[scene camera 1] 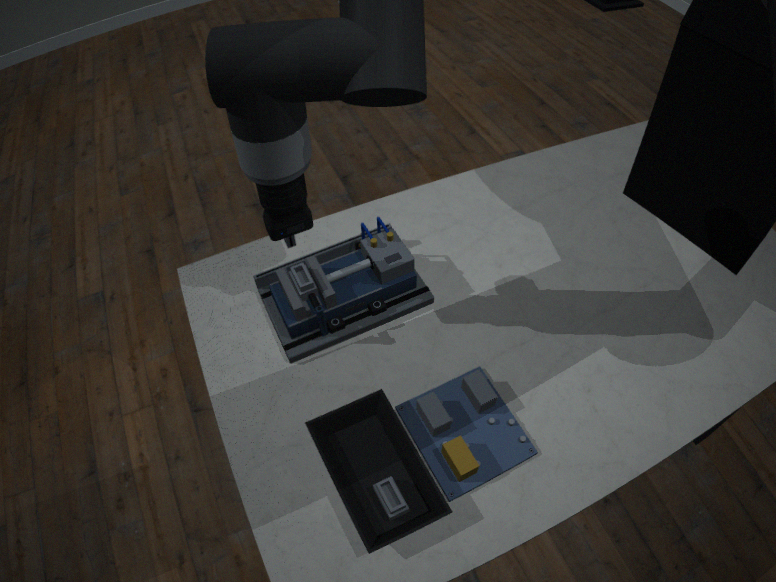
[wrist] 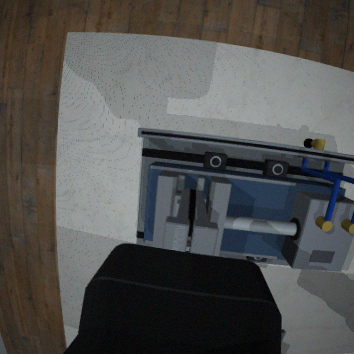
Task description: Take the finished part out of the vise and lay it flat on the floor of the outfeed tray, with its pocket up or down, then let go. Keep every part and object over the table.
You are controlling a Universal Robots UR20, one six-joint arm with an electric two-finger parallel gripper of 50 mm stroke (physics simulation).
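Places are measured from the arm's base along level axes (x left, y back, z up), in millimetres.
Where they show: gripper, fingertip midpoint: [scene camera 1: 290, 243] [wrist: 190, 202].
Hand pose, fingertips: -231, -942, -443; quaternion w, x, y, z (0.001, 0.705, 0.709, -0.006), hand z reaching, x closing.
Things, the pixels of their top centre, and the offset from my fingertips, as dx, dy, dz. "spot": a spot on its surface instead.
- finished part, top centre: [wrist: 186, 228] [scene camera 1: 301, 274] +43, +0, -42
- vise, top centre: [wrist: 252, 227] [scene camera 1: 339, 264] +38, +73, -58
- black outfeed tray, surface spot: [scene camera 1: 341, 487] spot: +402, -83, -119
- similar pocketed part, top centre: [scene camera 1: 390, 494] +447, -20, -110
- blue plate, top centre: [scene camera 1: 466, 429] +392, +146, -149
- yellow block, top centre: [scene camera 1: 460, 455] +438, +107, -113
The finished part [scene camera 1: 302, 277], a light grey block with a rectangular pocket facing up, sits between the jaws at the left end of the vise [scene camera 1: 392, 258] [wrist: 320, 235]. In the wrist view the fingers hide most of it. My gripper [scene camera 1: 290, 243] [wrist: 190, 202] is shut, its two fingers close together with no part between them. It is above the vise's left end, towards the table's back edge, apart from the part. The black outfeed tray [scene camera 1: 341, 487] stands on the table in front of the vise. A similar pocketed part [scene camera 1: 391, 496] lies in its near end, pocket up.
A blue plate [scene camera 1: 495, 460] beside the tray carries two grey blocks [scene camera 1: 433, 413] [scene camera 1: 479, 389], a yellow block [scene camera 1: 460, 458] and small white knobs. Blue hoses [scene camera 1: 366, 230] [wrist: 331, 200] rise from the vise's right end. The table's left edge is near the vise.
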